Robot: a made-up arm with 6 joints. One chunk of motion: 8 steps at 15 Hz.
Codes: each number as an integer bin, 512 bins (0 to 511) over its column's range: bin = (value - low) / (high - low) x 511, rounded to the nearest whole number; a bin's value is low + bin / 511 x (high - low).
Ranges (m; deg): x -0.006..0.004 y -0.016..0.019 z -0.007..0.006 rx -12.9..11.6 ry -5..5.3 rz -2.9..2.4
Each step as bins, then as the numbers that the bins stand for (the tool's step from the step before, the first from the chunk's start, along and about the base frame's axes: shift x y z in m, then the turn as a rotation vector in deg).
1 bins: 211 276 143 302 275 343
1 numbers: -0.00187 0.00290 -0.00336 1.579 0.543 0.658
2 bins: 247 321 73 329 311 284
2 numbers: -0.00117 0.00599 -0.00514 2.874 1.269 0.046
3 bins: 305 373 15 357 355 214
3 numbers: -0.00003 0.00955 -0.00662 4.216 2.156 -0.680
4 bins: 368 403 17 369 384 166
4 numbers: 0.00120 0.01160 -0.00657 4.792 2.740 -1.178
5 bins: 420 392 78 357 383 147
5 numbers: 0.00222 0.01085 -0.00502 4.216 2.720 -1.375
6 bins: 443 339 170 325 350 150
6 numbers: 0.00267 0.00722 -0.00268 2.682 2.055 -1.344
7 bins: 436 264 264 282 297 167
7 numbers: 0.00253 0.00208 -0.00028 0.621 0.986 -1.168
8 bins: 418 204 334 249 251 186
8 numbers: 0.00218 -0.00203 0.00150 -0.962 0.059 -0.971
